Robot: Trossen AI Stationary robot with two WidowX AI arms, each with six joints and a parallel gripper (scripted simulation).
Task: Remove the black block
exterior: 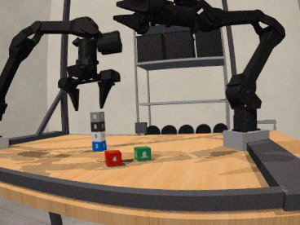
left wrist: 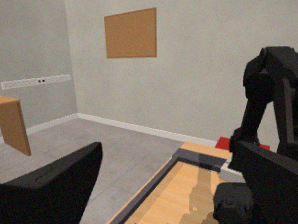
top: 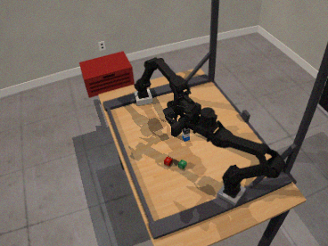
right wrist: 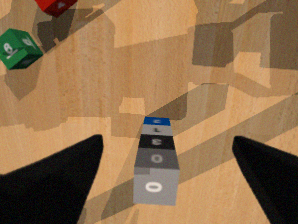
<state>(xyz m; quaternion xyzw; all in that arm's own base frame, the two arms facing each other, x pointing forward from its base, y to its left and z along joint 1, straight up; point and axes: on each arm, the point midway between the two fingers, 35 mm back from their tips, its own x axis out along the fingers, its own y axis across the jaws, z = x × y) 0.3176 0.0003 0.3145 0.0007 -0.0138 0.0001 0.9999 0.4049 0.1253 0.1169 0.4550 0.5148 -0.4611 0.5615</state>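
Right now the white block 1 is 140 mm behind my left hand, 130 mm to the right of it and 320 mm below it. Round my left hand: dark rail (210 mm ahead, 190 mm to the right, 350 mm below).
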